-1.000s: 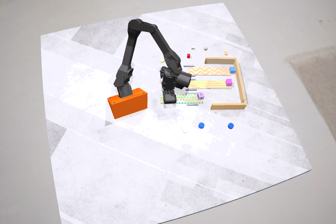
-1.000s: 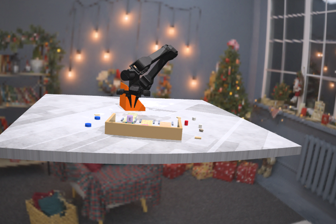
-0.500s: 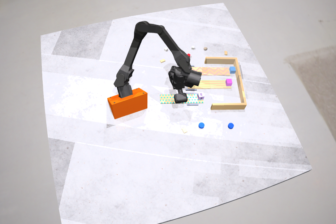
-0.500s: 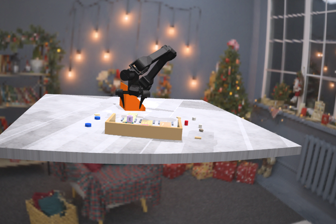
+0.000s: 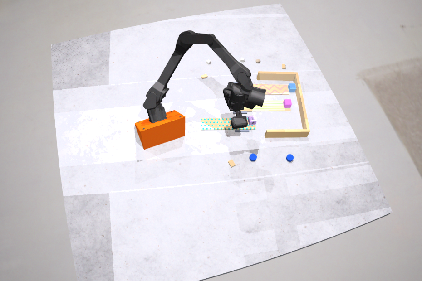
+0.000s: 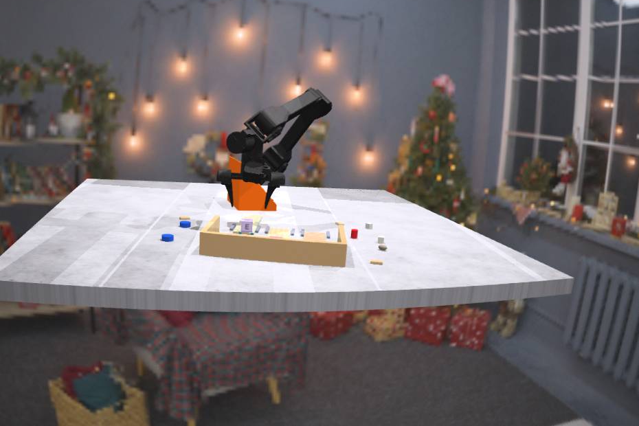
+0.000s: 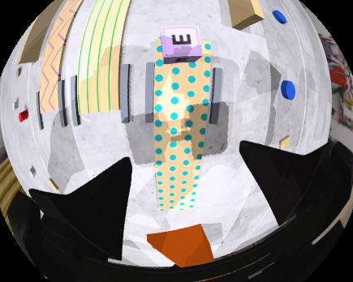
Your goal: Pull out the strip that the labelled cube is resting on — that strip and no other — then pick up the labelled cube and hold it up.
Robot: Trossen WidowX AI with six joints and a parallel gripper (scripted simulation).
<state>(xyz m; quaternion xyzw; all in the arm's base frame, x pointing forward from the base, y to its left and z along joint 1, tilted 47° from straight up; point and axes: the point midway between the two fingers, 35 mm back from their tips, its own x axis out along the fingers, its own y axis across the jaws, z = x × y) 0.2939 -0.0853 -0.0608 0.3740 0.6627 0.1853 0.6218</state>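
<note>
My gripper tip is 8 cm short of the labelled cube, 3 cm to the left of it and 3 cm above it.
</note>
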